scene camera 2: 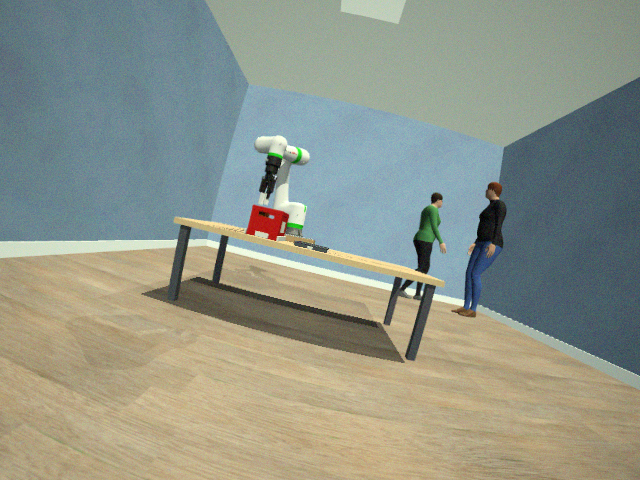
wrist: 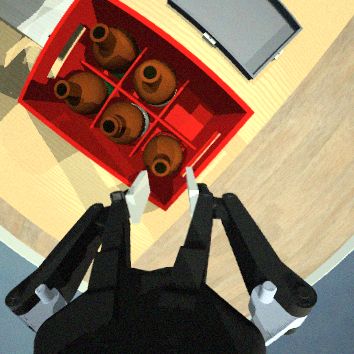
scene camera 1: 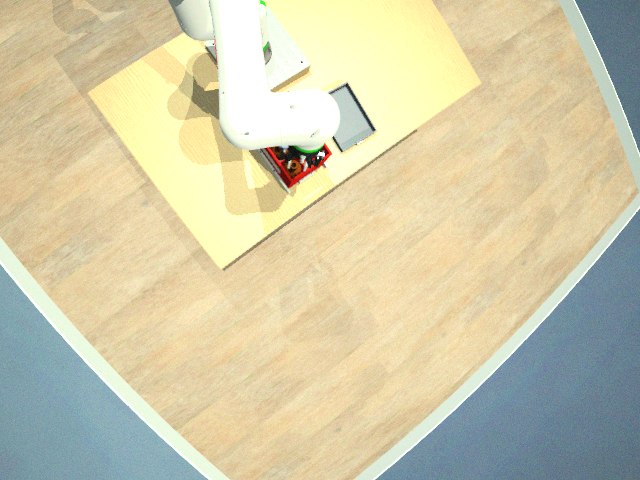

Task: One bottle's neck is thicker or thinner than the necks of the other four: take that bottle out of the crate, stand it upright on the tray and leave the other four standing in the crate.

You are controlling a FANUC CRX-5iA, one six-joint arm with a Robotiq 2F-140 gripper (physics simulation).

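Seen in the pictures: gripper, fingertip midpoint: (scene camera 2: 262, 204) (wrist: 166, 179) (scene camera 1: 297, 165); arm's base, origin of the base link: (scene camera 2: 292, 235).
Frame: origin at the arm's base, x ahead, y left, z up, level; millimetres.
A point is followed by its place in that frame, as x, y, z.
Note:
The red crate (scene camera 1: 292, 182) {541, -193, 90} (scene camera 2: 266, 224) {539, -97, 39} (wrist: 245, 113) {532, -26, 134} stands on the table. Several brown bottles stand in it: one at the upper left (wrist: 120, 52) {341, -66, 82}, one at the left (wrist: 86, 94) {337, -148, 84}, one at the upper middle (wrist: 156, 85) {418, -73, 92}, one at the lower middle (wrist: 128, 121) {417, -141, 85} and one in the near corner compartment (wrist: 162, 150) {486, -143, 86}. Which neck differs in thickness I cannot tell. The compartment at the right of the wrist view is empty. My gripper (scene camera 2: 263, 198) {508, -156, 151} (wrist: 166, 179) {508, -156, 151} is partly open and holds nothing; its fingertips are near the crate's rim height, by the corner bottle's mouth. The grey tray (scene camera 1: 353, 118) {443, 222, -35} (scene camera 2: 311, 246) {544, 189, -23} (wrist: 240, 27) {447, 162, -35} holds no bottle.
The tray lies beside the crate on the wooden table (scene camera 1: 413, 72) {405, 629, -40} (scene camera 2: 361, 259) {288, 510, -40}. The robot's base plate (scene camera 1: 289, 56) {93, 113, 9} is behind the crate. The white arm (scene camera 1: 242, 77) {381, -243, 581} covers part of the crate from above. Two people (scene camera 2: 429, 227) (scene camera 2: 491, 227) stand beyond the table.

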